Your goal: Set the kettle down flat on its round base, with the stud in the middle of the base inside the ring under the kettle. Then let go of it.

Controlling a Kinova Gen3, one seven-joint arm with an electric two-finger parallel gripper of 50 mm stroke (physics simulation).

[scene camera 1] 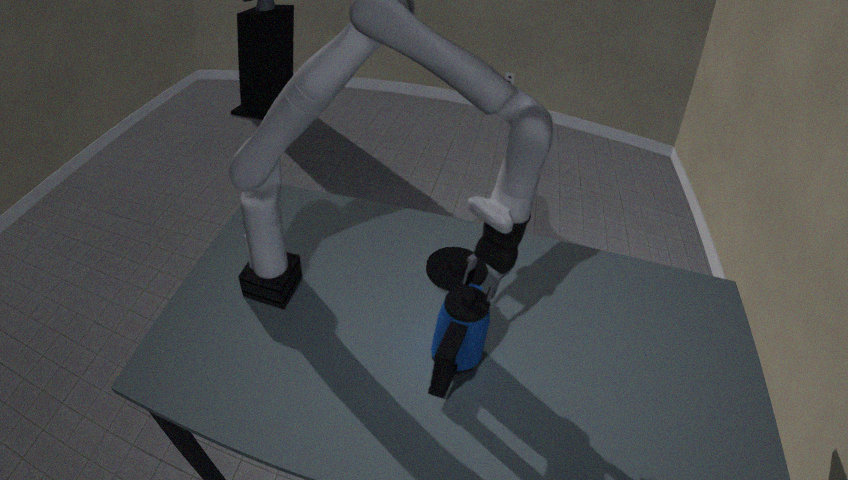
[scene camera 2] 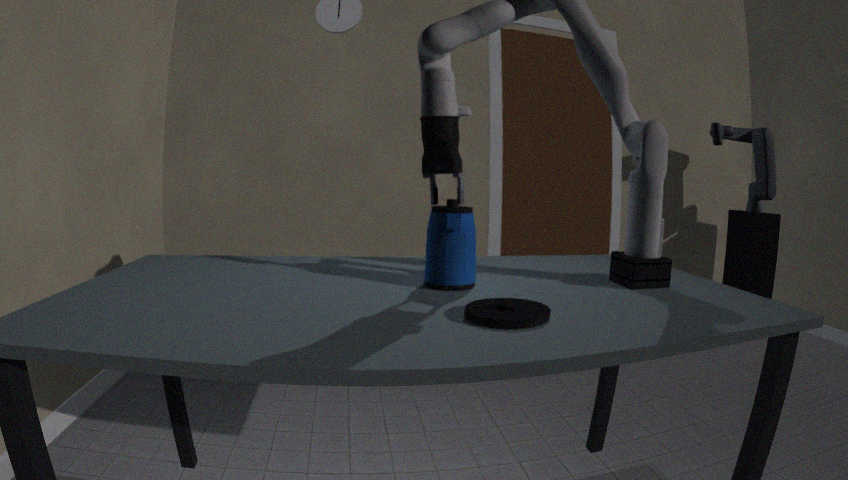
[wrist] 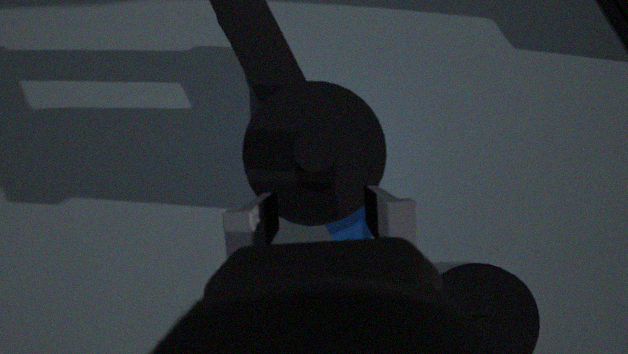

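The blue kettle (scene camera 1: 474, 342) (scene camera 2: 450, 252) with a black lid (wrist: 352, 125) stands upright on the table, beside its base. Its black handle (scene camera 1: 450, 342) (wrist: 265, 50) points away from the base; part of its blue spout (wrist: 351, 227) shows between the fingers in the wrist view. The round black base (scene camera 1: 443, 268) (scene camera 2: 507, 319) (wrist: 507, 305) lies flat on the table; its stud (scene camera 2: 505, 308) is hard to make out. The ring under the kettle is hidden. My gripper (scene camera 1: 478, 287) (scene camera 2: 447, 201) (wrist: 321, 208) is open and empty, pointing down just above the lid, toward its spout side.
The table (scene camera 1: 357, 297) (scene camera 2: 238, 315) bears the arm's black mount (scene camera 1: 270, 285) (scene camera 2: 640, 271), well to the side of the kettle. A second arm on a black pedestal (scene camera 1: 266, 62) (scene camera 2: 751, 252) stands on the floor beyond the table.
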